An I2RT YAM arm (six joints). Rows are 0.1 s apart.
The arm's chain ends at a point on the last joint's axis. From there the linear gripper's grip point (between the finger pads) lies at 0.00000 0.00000 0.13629 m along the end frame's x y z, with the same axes.
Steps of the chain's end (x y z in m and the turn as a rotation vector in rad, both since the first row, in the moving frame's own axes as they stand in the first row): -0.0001, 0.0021, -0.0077, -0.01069, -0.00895, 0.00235; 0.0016, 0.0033, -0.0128, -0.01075, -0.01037, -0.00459; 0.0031, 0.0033, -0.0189, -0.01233, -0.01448, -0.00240; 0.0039, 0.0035, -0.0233, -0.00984, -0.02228, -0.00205; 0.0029, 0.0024, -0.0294, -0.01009, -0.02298, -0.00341
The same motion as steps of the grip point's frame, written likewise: -0.0013, 0.0036, -0.0077, -0.01069, -0.00895, 0.00235; 0.0002, 0.0048, -0.0128, -0.01075, -0.01037, -0.00459; 0.0011, 0.0050, -0.0189, -0.01233, -0.01448, -0.00240; 0.0009, 0.0048, -0.0233, -0.00984, -0.02228, -0.00205; -0.0002, 0.0038, -0.0294, -0.01009, -0.02298, -0.00341
